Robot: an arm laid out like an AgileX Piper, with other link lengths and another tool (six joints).
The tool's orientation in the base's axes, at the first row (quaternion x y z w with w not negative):
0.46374, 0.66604, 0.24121, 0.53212
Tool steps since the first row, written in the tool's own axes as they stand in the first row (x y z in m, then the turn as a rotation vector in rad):
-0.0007, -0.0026, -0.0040, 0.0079, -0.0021, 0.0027
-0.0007, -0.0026, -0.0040, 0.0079, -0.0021, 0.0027
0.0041, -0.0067, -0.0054, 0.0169, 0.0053, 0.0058
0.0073, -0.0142, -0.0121, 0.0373, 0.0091, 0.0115
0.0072, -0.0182, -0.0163, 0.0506, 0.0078, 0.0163
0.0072, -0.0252, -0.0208, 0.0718, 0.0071, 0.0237
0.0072, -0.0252, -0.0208, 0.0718, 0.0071, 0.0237
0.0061, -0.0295, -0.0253, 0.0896, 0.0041, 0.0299
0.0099, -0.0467, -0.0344, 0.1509, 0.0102, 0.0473
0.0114, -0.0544, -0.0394, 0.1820, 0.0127, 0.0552
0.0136, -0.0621, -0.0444, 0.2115, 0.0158, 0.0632
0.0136, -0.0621, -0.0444, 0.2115, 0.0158, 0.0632
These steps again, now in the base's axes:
-0.0047, -0.0011, -0.0005, 0.0017, 0.0055, -0.0064
-0.0047, -0.0011, -0.0005, 0.0017, 0.0055, -0.0064
-0.0075, 0.0015, -0.0057, 0.0073, 0.0162, -0.0057
-0.0164, 0.0020, -0.0113, 0.0139, 0.0348, -0.0143
-0.0218, 0.0008, -0.0132, 0.0178, 0.0450, -0.0234
-0.0285, -0.0016, -0.0174, 0.0244, 0.0619, -0.0366
-0.0285, -0.0016, -0.0174, 0.0244, 0.0619, -0.0366
-0.0343, -0.0037, -0.0190, 0.0290, 0.0751, -0.0496
-0.0490, -0.0066, -0.0319, 0.0473, 0.1284, -0.0799
-0.0564, -0.0079, -0.0374, 0.0554, 0.1554, -0.0955
-0.0639, -0.0086, -0.0431, 0.0639, 0.1812, -0.1098
-0.0639, -0.0086, -0.0431, 0.0639, 0.1812, -0.1098

